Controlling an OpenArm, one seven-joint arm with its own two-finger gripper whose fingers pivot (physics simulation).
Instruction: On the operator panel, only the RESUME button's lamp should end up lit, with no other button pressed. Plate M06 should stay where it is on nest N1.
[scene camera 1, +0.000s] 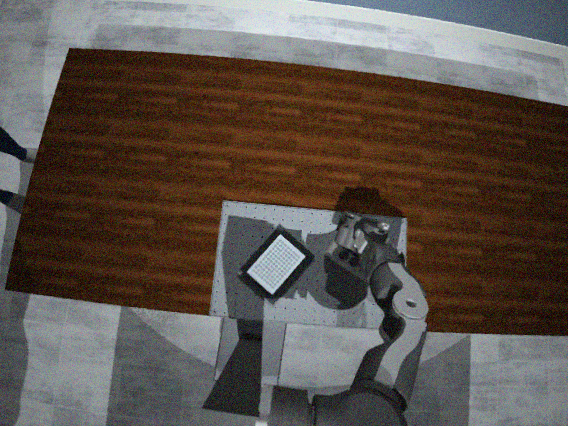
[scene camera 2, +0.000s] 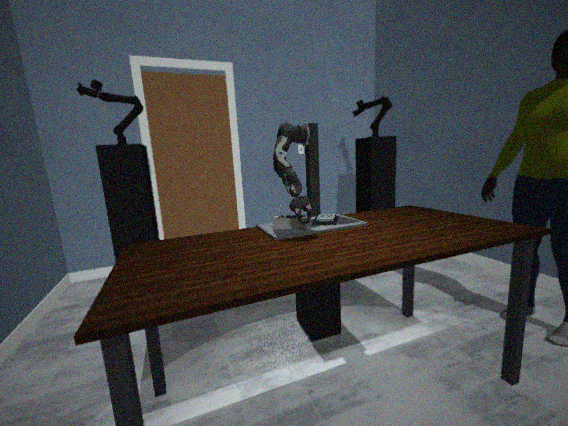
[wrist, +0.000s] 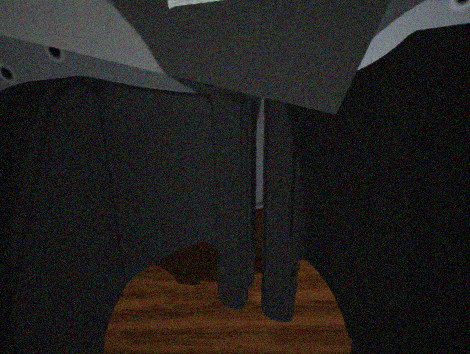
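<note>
My gripper (scene camera 1: 356, 240) (scene camera 2: 303, 218) (wrist: 263, 201) points down at the right of the perforated board (scene camera 1: 218, 270) (wrist: 30, 52). Its fingers are shut on no visible object, with a thin slit between them. The operator panel (scene camera 2: 292, 228) is a low grey box on the board, close by the fingers in the scene camera 2 view. In the wrist view a dark grey surface (wrist: 260, 45) meets the fingers' upper ends; contact is unclear. The RESUME button, the other buttons and the lamps cannot be made out. White plate M06 (scene camera 1: 276, 263) sits in black nest N1 (scene camera 1: 296, 243), left of the gripper.
The board lies on a brown wooden table (scene camera 1: 200, 125) (scene camera 2: 215, 270) near its edge. The arm (scene camera 1: 400, 320) (scene camera 2: 281, 155) reaches over the board's right part. Two dark pedestals (scene camera 2: 127, 195) (scene camera 2: 376, 175) with small arms and a person (scene camera 2: 547, 140) stand around the table.
</note>
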